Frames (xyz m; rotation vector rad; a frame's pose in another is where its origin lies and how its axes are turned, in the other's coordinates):
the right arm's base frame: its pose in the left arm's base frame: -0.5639 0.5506 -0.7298 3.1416 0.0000 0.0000
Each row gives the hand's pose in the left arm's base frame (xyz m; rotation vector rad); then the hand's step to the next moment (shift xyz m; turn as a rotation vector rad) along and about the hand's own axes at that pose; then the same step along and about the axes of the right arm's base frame.
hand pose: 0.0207 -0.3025 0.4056 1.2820 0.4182 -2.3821
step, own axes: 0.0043 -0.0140 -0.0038 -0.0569 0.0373 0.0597
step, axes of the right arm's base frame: -0.0061 -0.0130 0.0047 0.0031 0.0472 -0.0772
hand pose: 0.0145 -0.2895 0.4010 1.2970 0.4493 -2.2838
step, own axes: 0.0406 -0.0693 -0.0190 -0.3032 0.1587 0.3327
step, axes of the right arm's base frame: -0.0424 -0.0576 0.0412 -0.0156 0.2253 -0.4205
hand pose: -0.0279 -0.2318 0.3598 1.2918 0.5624 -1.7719
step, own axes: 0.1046 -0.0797 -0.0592 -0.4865 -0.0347 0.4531
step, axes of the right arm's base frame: -0.0455 -0.0490 0.1278 -0.2228 0.1447 -0.6104
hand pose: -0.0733 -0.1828 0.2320 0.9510 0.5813 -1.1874
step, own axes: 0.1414 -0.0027 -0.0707 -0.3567 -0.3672 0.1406
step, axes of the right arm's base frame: 0.0469 0.0113 0.1506 -0.4695 -0.0320 -0.2457
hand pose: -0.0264 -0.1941 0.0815 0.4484 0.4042 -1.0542
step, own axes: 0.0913 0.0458 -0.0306 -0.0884 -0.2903 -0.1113
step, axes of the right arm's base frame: 0.0777 0.0313 0.0660 -0.3095 -0.0022 0.0932
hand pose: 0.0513 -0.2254 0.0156 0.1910 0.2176 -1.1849
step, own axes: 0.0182 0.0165 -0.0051 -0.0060 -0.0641 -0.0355
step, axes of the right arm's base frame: 0.0216 0.0089 0.0092 -0.0642 0.0088 0.0347
